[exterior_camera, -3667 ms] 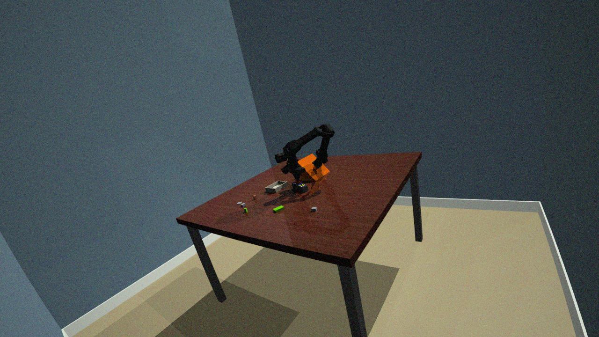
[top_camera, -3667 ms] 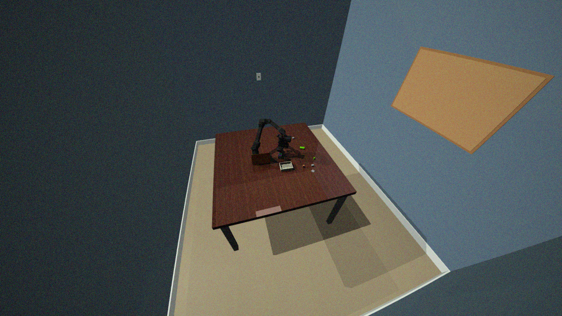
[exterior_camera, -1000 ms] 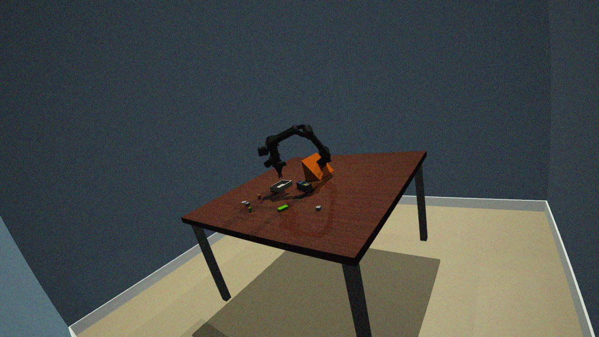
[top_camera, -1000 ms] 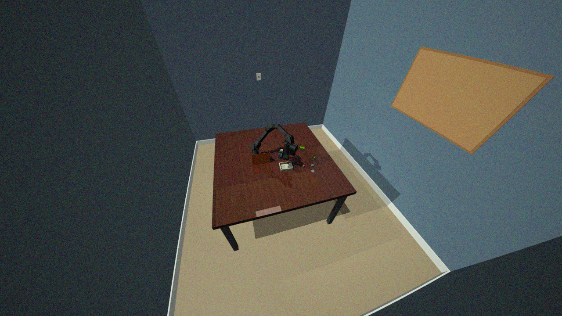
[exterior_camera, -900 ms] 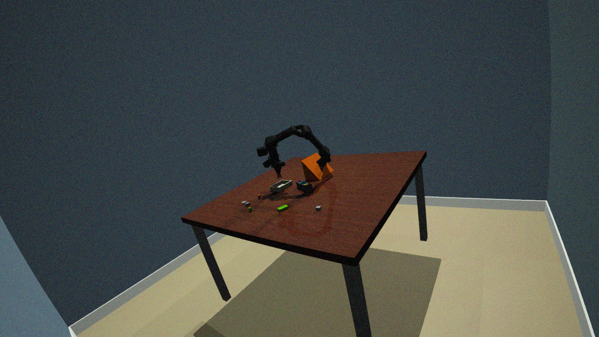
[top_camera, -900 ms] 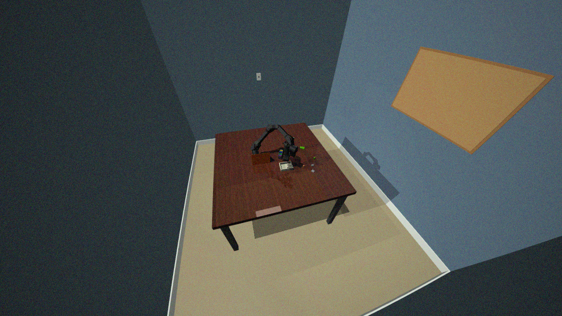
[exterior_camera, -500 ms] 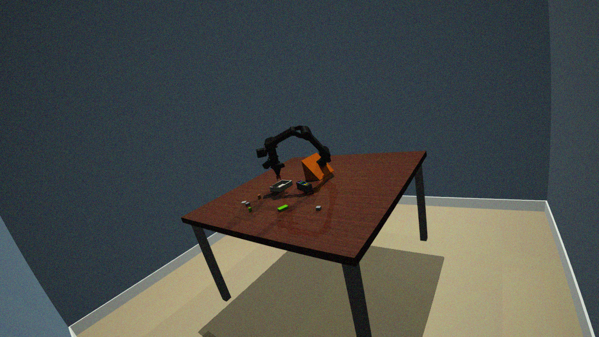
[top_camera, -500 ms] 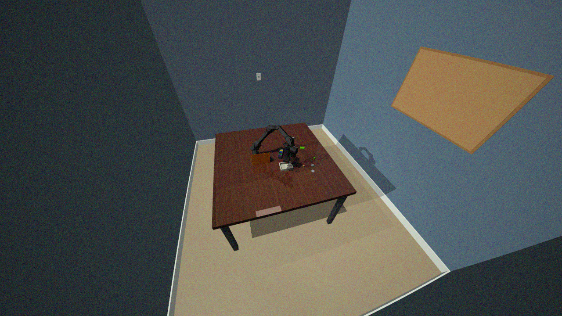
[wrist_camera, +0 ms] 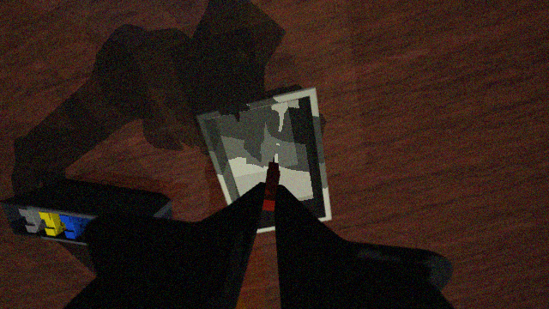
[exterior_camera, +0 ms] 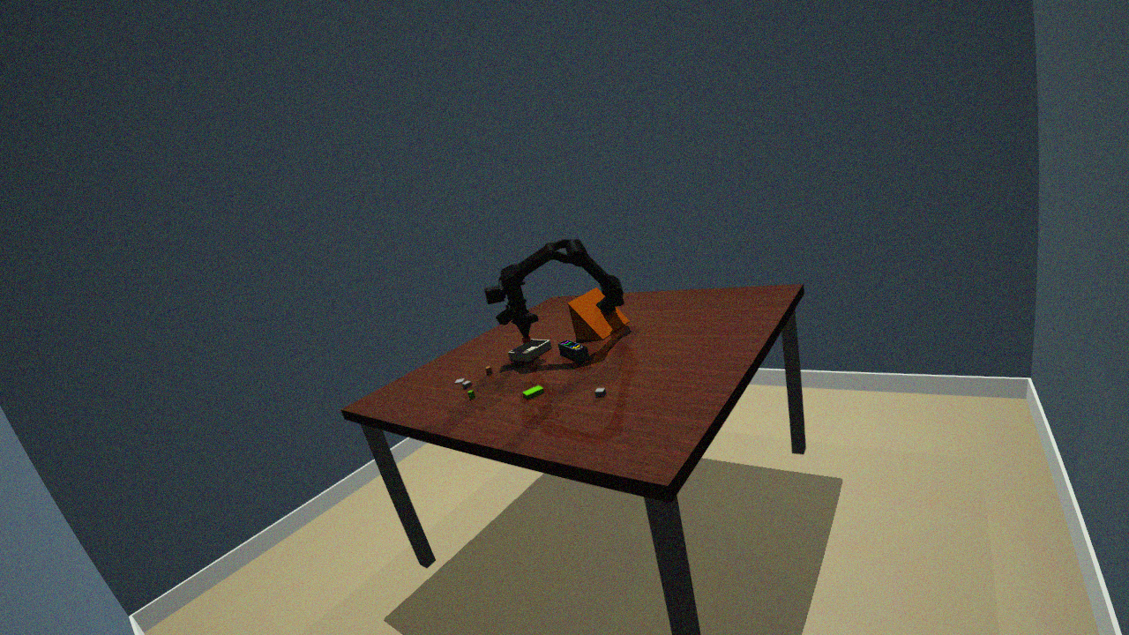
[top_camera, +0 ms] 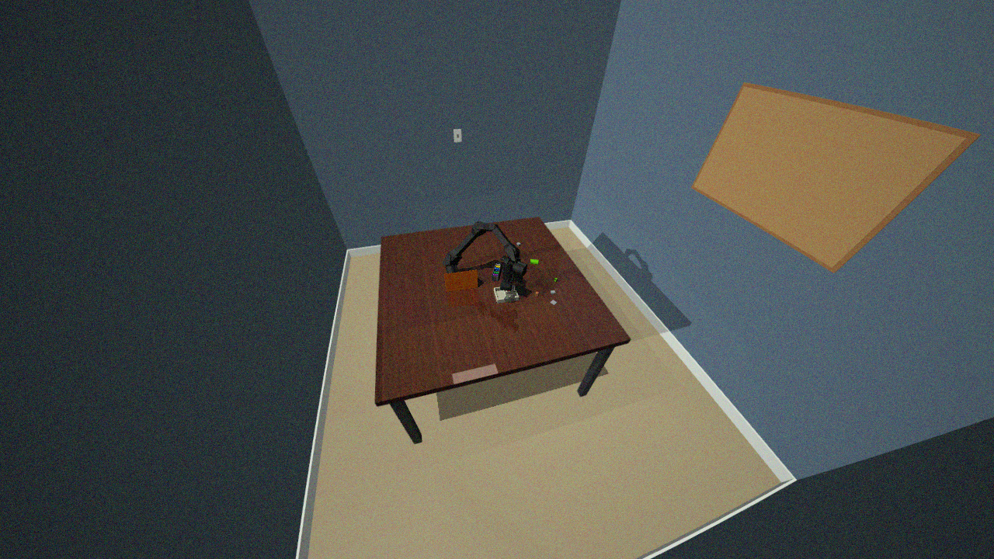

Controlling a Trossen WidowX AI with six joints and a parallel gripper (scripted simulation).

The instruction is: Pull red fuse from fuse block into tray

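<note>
The red fuse lies 1 cm below my gripper tip. Also, from my gripper tip: pale tray: 6 cm below.
</note>
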